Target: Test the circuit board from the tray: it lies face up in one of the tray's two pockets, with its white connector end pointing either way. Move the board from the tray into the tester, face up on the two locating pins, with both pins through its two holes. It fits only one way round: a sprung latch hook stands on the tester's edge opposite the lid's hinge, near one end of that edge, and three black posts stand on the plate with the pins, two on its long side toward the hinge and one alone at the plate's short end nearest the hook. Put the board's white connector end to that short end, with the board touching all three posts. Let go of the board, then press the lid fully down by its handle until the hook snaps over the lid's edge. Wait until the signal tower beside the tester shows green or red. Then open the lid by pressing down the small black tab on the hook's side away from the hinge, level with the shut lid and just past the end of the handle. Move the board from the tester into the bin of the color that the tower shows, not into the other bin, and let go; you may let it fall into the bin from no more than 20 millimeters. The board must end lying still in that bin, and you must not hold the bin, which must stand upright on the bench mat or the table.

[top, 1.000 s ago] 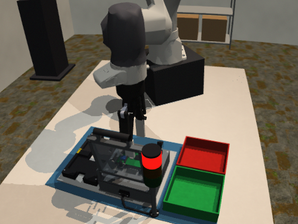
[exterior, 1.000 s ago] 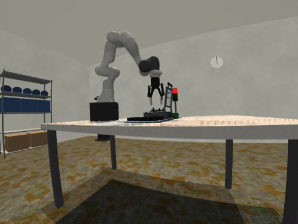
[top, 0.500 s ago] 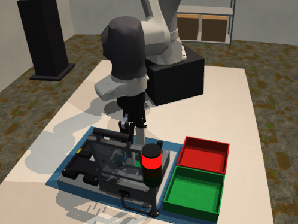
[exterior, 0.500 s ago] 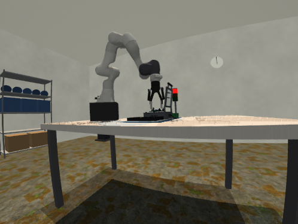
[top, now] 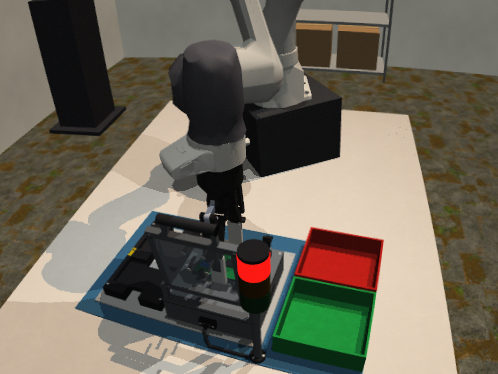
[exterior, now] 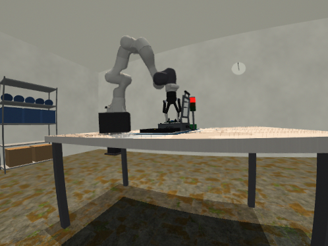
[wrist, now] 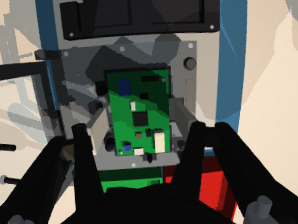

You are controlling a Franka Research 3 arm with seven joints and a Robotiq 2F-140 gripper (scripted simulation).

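My hand is 20 mm above the green circuit board. Round my hand: green bin 70 mm ahead, 190 mm to the left, 80 mm below; then tester plate 10 mm ahead, 10 mm to the left, 20 mm below; then clear lid 110 mm ahead, 10 mm to the right, 90 mm above.
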